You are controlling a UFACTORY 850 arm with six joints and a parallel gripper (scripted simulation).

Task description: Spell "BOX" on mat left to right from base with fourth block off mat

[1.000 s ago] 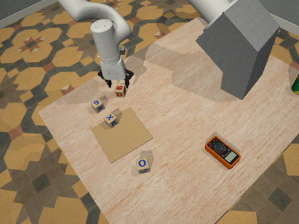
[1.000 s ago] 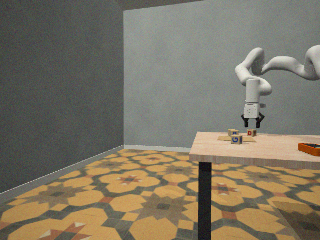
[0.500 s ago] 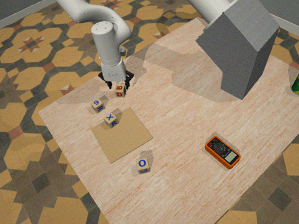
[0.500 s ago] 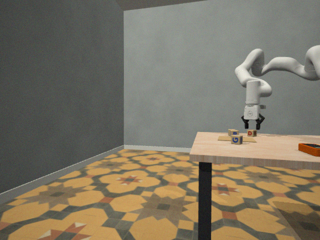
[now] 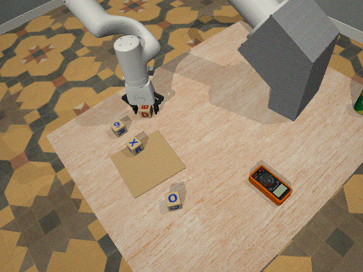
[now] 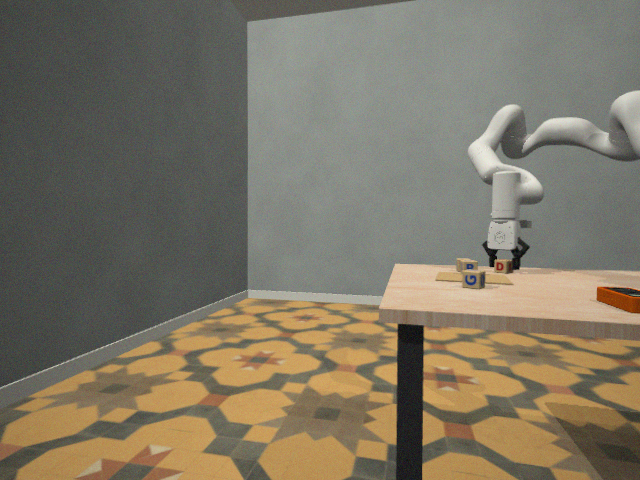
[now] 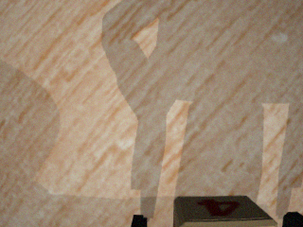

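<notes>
The B block lies 1 cm below my hand. The rest, counted from my hand: X block 15 cm ahead, 9 cm to the left; then O block 21 cm ahead, 34 cm to the left, 1 cm below; then tan mat 16 cm ahead, 16 cm to the left, 3 cm below.
</notes>
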